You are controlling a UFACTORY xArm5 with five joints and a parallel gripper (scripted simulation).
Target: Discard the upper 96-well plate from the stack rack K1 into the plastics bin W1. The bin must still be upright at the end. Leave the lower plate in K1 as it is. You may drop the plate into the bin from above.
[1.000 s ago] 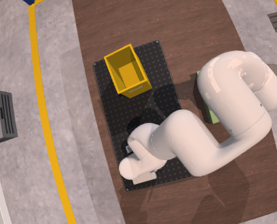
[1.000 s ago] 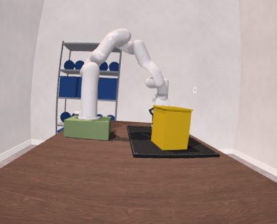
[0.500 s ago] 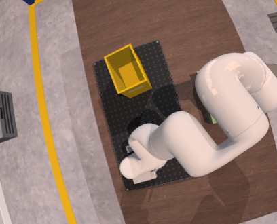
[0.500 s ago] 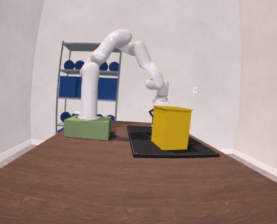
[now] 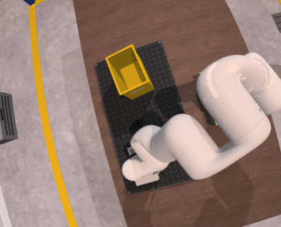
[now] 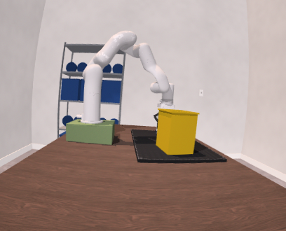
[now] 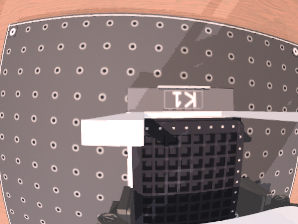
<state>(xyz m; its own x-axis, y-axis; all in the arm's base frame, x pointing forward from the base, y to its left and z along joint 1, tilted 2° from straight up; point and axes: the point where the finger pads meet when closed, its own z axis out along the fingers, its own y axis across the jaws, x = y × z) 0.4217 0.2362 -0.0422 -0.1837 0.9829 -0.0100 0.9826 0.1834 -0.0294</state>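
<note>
Now: hand 1 cm above the black 96-well plate. The rest, counted from my hand: white well plate: 2 cm below; then yellow plastics bin W1: 1 cm ahead, 38 cm to the right, 4 cm above.
</note>
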